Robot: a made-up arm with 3 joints.
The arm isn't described. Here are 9 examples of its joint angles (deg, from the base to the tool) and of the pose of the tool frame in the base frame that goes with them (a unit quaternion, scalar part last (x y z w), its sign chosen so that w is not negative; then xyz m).
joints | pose
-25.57 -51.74 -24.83 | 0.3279 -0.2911 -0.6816 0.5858 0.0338 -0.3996 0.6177
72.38 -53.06 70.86 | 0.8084 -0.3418 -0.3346 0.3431 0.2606 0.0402 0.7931
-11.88 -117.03 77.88 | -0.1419 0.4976 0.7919 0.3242 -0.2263 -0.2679 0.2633
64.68 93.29 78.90 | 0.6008 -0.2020 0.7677 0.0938 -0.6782 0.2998 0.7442
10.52 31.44 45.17 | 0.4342 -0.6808 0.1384 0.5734 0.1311 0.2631 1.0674
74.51 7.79 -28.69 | 0.2721 -0.3086 0.3936 0.8221 -0.0843 0.3369 0.9175
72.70 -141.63 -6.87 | 0.4704 0.3600 -0.6061 0.5309 -0.0894 0.0586 0.1835
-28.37 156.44 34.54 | -0.1887 -0.1746 0.7006 0.6656 0.0588 0.3742 0.2590
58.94 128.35 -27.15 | -0.2896 -0.6328 0.6931 0.1880 -0.4886 0.3747 0.4735
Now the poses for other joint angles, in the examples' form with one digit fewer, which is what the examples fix.
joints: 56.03 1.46 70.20
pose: 0.820 -0.473 0.076 0.313 0.019 0.189 1.093
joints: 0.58 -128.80 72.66
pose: -0.181 0.390 0.864 0.260 -0.192 -0.200 0.203
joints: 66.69 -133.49 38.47
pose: 0.458 0.009 -0.800 0.387 0.005 -0.057 0.183
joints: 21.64 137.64 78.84
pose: 0.303 -0.168 0.874 0.341 -0.407 0.471 0.409
